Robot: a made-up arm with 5 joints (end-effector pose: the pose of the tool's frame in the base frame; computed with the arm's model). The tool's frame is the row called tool. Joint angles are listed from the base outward.
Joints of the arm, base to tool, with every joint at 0 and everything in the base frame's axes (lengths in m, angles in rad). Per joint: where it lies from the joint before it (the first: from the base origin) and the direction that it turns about. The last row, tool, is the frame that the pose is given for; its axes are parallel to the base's.
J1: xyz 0.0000 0.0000 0.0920 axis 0 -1 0
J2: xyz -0.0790 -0.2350 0.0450 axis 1 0 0
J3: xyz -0.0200 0.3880 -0.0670 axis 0 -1 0
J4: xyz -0.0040 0.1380 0.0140 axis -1 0 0
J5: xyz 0.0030 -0.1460 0.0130 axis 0 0 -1
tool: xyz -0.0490 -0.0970 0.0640
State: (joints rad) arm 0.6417 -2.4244 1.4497 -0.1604 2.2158
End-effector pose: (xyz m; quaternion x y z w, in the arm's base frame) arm -0.0409 -0.6556 -0.1650 -0.1325 -0.8773 -0.0439 0.4592
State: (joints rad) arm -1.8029 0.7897 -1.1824 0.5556 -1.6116
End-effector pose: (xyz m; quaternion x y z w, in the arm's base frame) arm 0.2379 0.1132 -0.0719 0.8919 0.3953 0.2190 0.0170
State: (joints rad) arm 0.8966 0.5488 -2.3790 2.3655 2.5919
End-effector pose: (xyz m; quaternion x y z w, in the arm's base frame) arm -0.3130 0.3086 0.2117 -0.1761 -0.6404 -0.0514 0.7458
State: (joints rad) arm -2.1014 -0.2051 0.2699 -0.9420 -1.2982
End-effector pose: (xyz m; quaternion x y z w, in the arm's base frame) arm -0.1593 0.0602 0.1752 0.6427 0.4488 0.1192 0.6094
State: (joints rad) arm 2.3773 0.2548 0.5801 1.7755 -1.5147
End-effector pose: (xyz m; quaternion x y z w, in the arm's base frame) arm -0.1492 0.3494 -0.2482 -0.4964 -0.4947 -0.4294 0.5696
